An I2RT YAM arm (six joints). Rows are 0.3 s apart.
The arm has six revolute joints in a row. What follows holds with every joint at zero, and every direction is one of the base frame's.
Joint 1 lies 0.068 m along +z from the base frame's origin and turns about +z.
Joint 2 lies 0.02 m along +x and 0.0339 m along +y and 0.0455 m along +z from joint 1 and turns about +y.
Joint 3 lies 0.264 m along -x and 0.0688 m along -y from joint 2 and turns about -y.
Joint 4 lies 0.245 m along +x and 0.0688 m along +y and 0.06 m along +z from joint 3 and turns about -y.
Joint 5 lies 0.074 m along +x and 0.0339 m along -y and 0.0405 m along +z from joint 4 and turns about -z.
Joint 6 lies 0.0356 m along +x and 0.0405 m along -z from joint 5 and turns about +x.
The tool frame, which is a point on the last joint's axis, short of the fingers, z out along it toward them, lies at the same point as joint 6; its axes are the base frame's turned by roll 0, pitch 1.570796 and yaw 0 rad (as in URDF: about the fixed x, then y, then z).
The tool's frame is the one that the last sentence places.
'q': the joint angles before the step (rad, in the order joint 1, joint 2, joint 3, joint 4, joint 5, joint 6). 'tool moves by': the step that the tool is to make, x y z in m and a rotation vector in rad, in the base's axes. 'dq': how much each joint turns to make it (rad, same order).
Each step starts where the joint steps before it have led.
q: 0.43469 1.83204 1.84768 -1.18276 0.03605 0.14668
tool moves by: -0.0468 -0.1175 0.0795 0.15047 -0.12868 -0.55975
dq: -0.29388 -0.25778 0.01267 -0.11937 0.02853 0.28599
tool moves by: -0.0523 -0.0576 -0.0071 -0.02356 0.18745 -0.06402
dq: -0.21413 -0.12899 -0.11059 -0.20153 -0.05138 -0.14131
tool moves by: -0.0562 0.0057 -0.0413 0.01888 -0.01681 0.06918
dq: -0.00004 -0.27669 -0.37991 0.11810 -0.04426 -0.05688
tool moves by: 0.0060 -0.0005 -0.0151 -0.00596 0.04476 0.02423
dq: -0.00033 0.01685 -0.04819 0.02002 -0.00012 -0.02625
